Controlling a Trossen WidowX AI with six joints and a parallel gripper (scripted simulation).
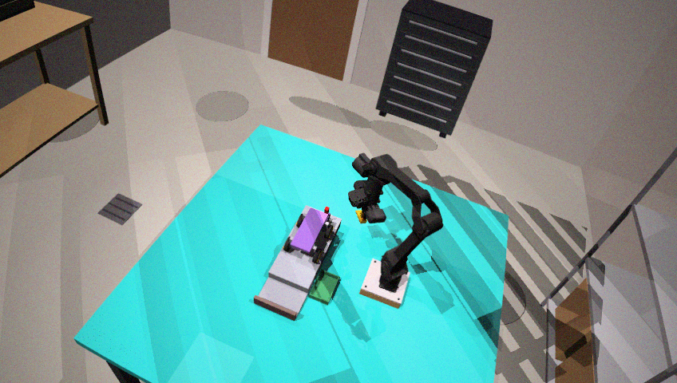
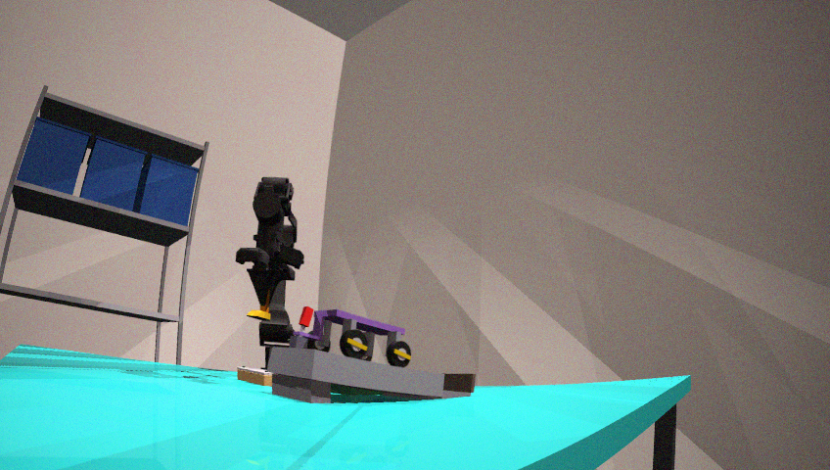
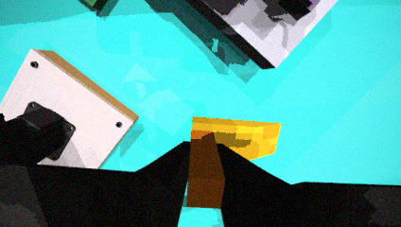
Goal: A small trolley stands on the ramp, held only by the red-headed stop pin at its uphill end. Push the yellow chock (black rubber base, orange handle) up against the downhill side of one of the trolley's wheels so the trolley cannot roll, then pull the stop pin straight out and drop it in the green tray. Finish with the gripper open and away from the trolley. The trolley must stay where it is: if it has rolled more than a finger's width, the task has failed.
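Now: gripper tip 1 cm short of the yellow chock, 2 cm to the left of it and 1 cm above it. From my gripper tip the other things lie so: green tray 5 cm ahead, 23 cm to the left, 18 cm below; red-headed stop pin 14 cm ahead, 4 cm below; purple trolley 16 cm ahead, 11 cm to the left, 6 cm below.
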